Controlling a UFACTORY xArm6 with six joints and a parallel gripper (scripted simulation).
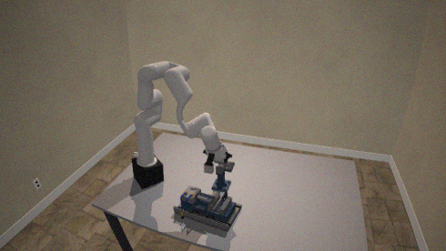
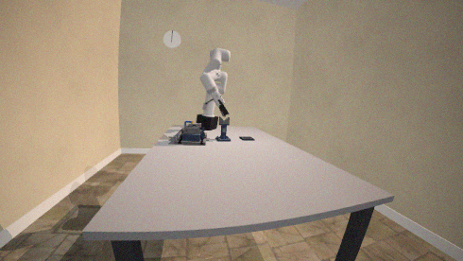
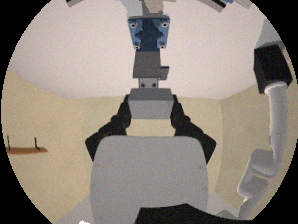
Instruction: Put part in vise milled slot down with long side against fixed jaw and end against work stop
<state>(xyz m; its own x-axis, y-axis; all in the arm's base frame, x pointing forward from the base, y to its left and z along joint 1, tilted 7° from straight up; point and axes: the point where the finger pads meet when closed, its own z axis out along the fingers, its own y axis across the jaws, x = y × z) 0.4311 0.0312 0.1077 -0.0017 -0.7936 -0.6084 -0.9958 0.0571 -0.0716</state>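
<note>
My gripper is now 10 mm to the right of the part and 10 mm above it. Round my hand: vise: 210 mm to the right, 160 mm below, 10 mm behind; dark infeed plate: 190 mm to the left, 190 mm below, 10 mm behind.
</note>
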